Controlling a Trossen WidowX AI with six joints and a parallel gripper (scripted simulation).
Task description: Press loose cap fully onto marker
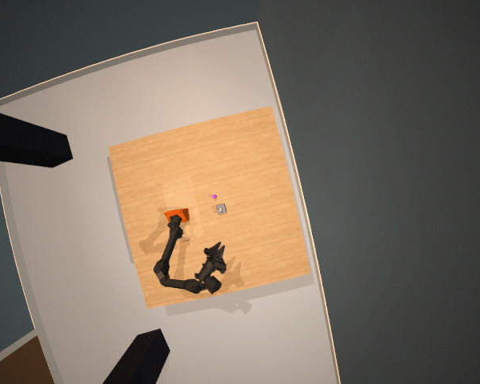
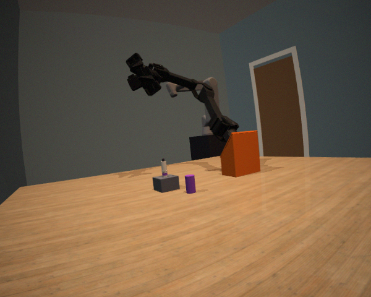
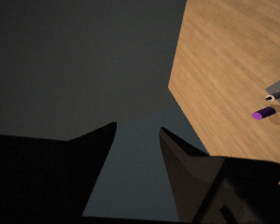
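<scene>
My gripper tip is now 10 mm past the purple cap, 250 mm to the right of it and 400 mm above it. From my gripper tip the other things lie so: dark grey holder block (10 mm ahead, 150 mm to the left, 400 mm below).
</scene>
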